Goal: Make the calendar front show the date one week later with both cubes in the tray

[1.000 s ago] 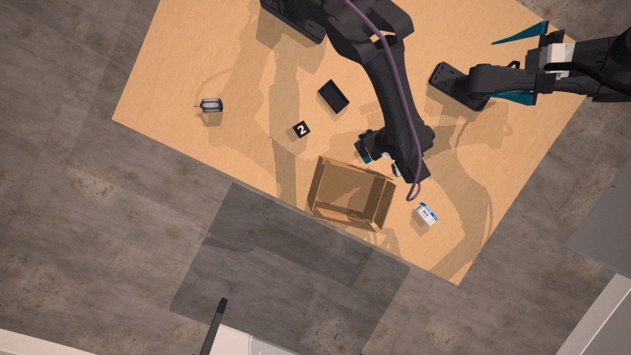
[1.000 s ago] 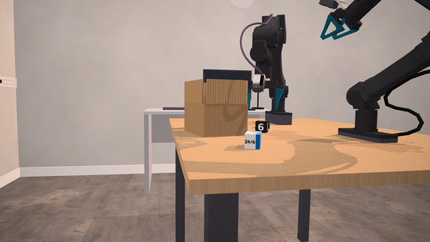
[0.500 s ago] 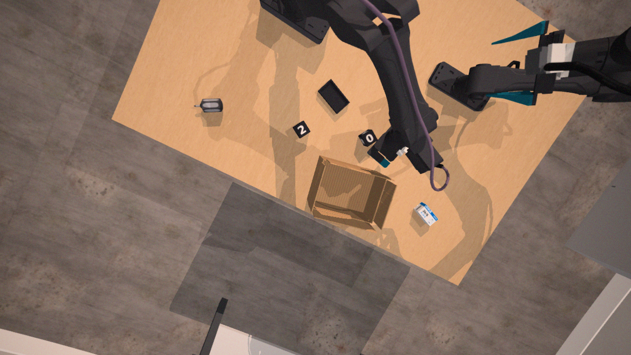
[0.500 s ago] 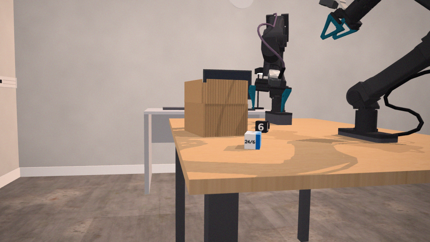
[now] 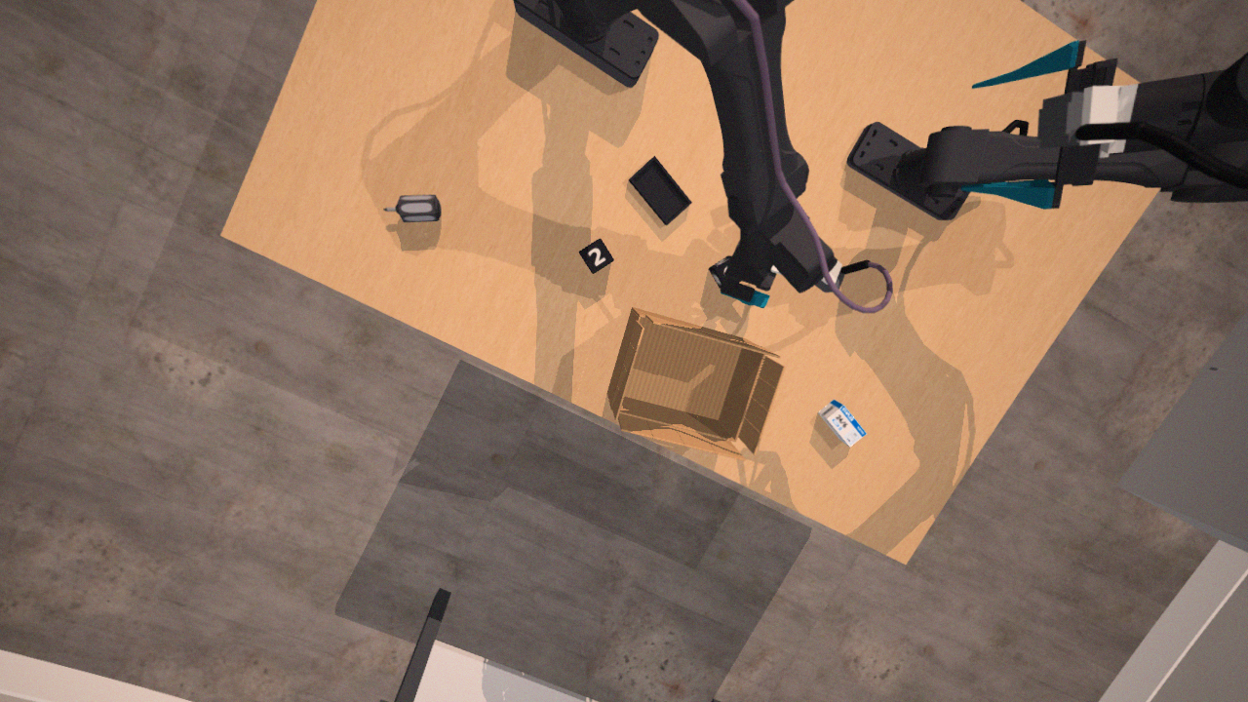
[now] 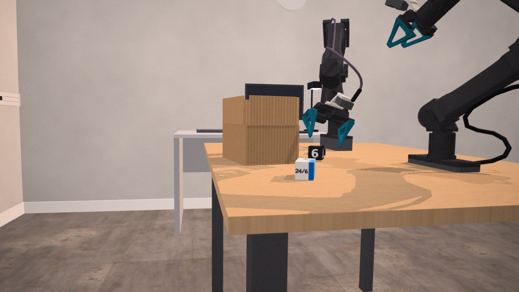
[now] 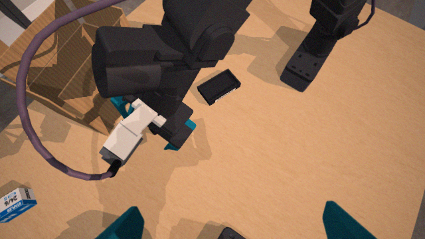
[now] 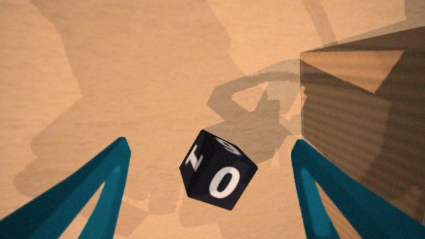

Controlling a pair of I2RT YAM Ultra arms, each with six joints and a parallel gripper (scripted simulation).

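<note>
Right now my right hand is 180 mm to the left of the black calendar tray, 70 mm past it and 50 mm above it. Round my right hand: staples box (260 mm to the left, 180 mm ahead, 40 mm below).
</note>
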